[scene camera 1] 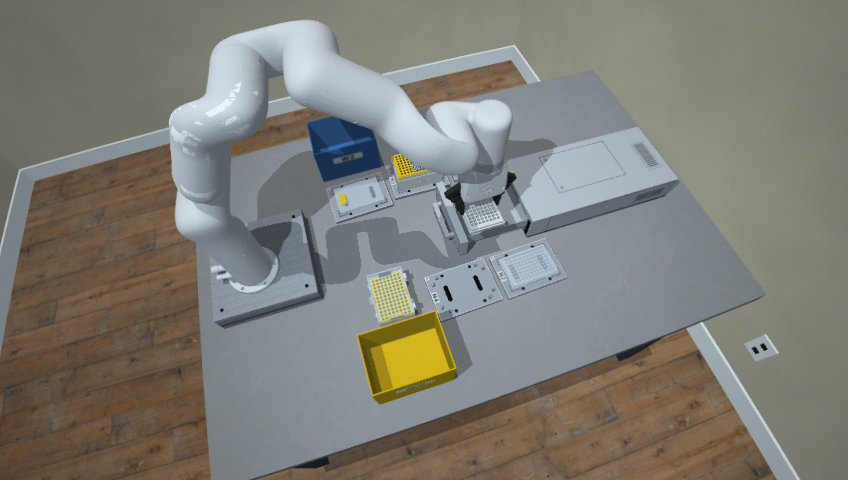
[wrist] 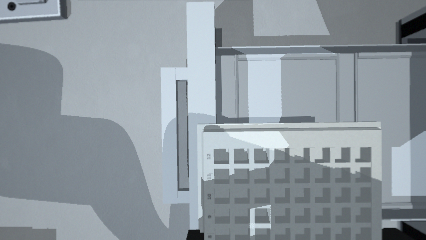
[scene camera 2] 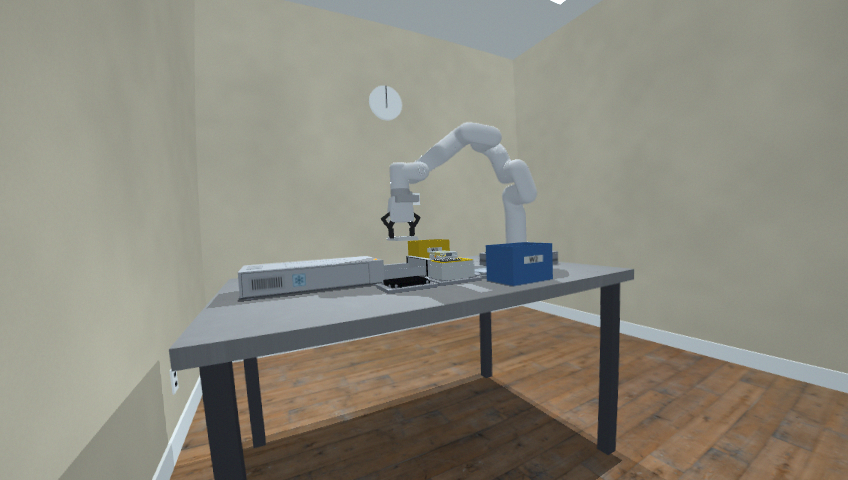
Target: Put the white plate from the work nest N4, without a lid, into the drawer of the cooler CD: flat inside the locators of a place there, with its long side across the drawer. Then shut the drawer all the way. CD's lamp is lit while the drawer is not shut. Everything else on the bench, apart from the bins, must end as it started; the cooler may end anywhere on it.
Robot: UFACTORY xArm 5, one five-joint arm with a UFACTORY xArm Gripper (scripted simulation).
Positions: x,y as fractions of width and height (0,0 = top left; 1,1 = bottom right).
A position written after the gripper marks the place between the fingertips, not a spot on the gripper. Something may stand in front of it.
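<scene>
On scene camera 1 you'd see the gripper (scene camera 1: 0.56,0.43), and there's a white well plate (scene camera 1: 0.56,0.46) and a grey cooler (scene camera 1: 0.66,0.39) in that one too. As for scene camera 2, that's got the gripper (scene camera 2: 0.47,0.49) in it, plus the cooler (scene camera 2: 0.30,0.59).
</scene>
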